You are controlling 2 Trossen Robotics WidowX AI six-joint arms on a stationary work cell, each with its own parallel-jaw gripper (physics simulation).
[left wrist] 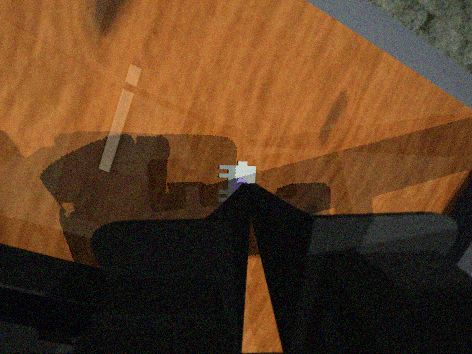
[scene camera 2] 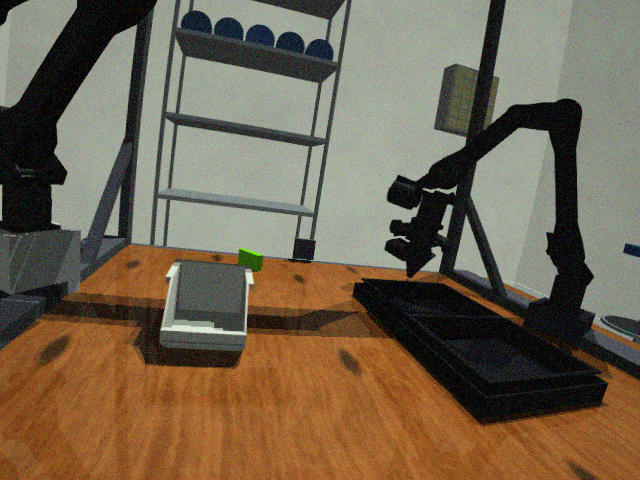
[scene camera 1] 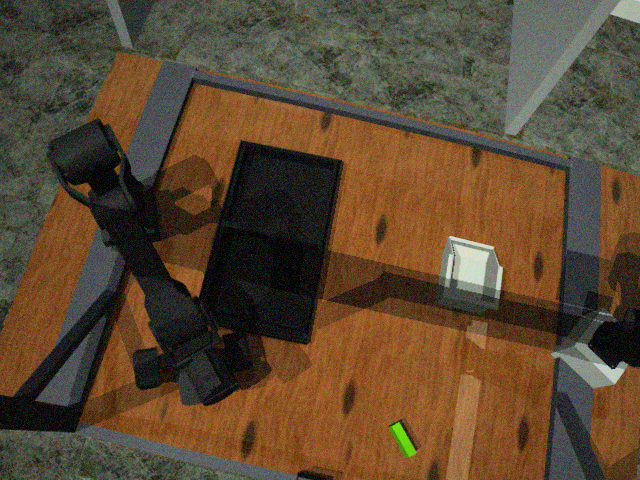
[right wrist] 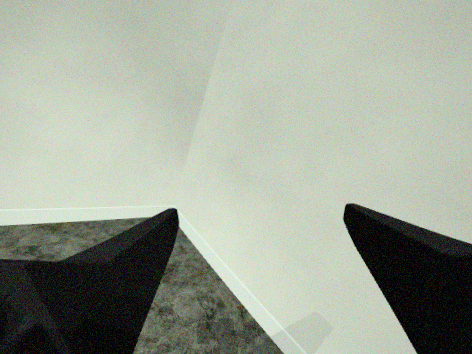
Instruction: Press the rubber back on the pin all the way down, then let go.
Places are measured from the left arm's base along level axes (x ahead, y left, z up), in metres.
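Pixels of known places: left gripper, fingertip midpoint: (left wrist: 248, 190) (scene camera 2: 409, 277); right gripper, fingertip midpoint: (right wrist: 260, 214); left arm's base, link origin: (scene camera 2: 562, 308); right arm's base, link origin: (scene camera 2: 26, 226) (scene camera 1: 609, 345).
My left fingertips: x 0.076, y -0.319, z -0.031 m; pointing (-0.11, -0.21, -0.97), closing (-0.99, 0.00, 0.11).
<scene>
Ahead of a thing's pixels: the offset from my left fingertips to its top centre. "*": to the spot under its first point.
In the left wrist view a small grey-white fixture @(0.001 m right, 0.006 m ahead, 0.007 m down) (left wrist: 244, 171) stands on the wooden table. A purple rubber @(0.001 m right, 0.004 m ahead, 0.005 m down) (left wrist: 239, 182) sits on it, half hidden behind my fingertips. My left gripper (left wrist: 248, 190) (scene camera 1: 215, 390) (scene camera 2: 413, 270) is shut with nothing between the fingers. Its tip points down right at the rubber, but I cannot tell whether they touch. The fixture is hidden under the arm in scene camera 1. My right gripper (right wrist: 260, 214) is open and empty. It faces a white wall and the floor, away from the table.
A black two-part tray @(0.231 m left, 0.183 m ahead, 0.021 m up) (scene camera 1: 290, 153) (scene camera 2: 423, 362) lies beside the left arm. A white bin @(* 0.133 m left, 0.560 m ahead, 0.014 m up) (scene camera 1: 471, 245) (scene camera 2: 201, 338) stands across the table, and a green block @(0.184 m right, 0.331 m ahead, 0.019 m up) (scene camera 1: 403, 439) (scene camera 2: 250, 259) lies near the table edge. A shelf rack (scene camera 2: 242, 129) stands behind the table.
</scene>
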